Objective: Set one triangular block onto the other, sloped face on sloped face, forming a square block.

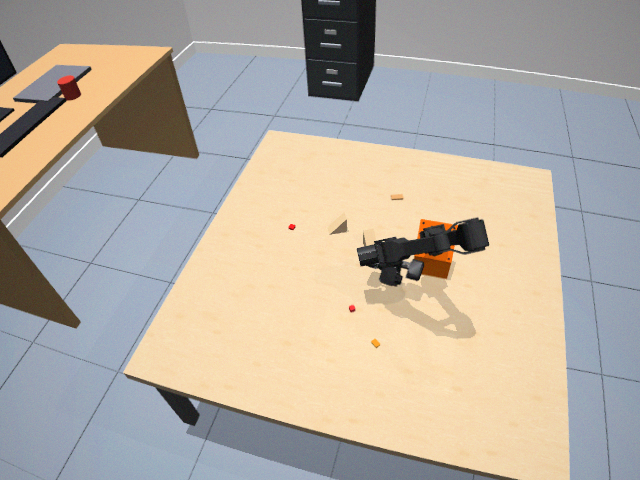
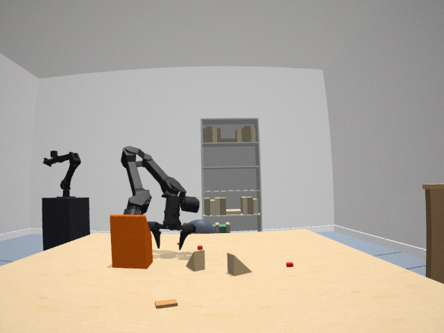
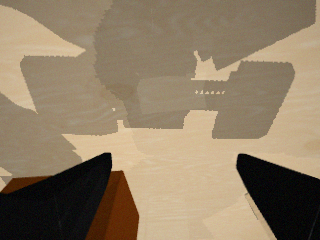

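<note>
My gripper tip is 25 cm short of the triangular block, 16 cm to the left of it and 2 cm above it. Also, from my gripper tip: brown piece: 11 cm ahead, 39 cm to the right, 3 cm below; then orange piece: 2 cm behind, 25 cm to the left, 3 cm below.
</note>
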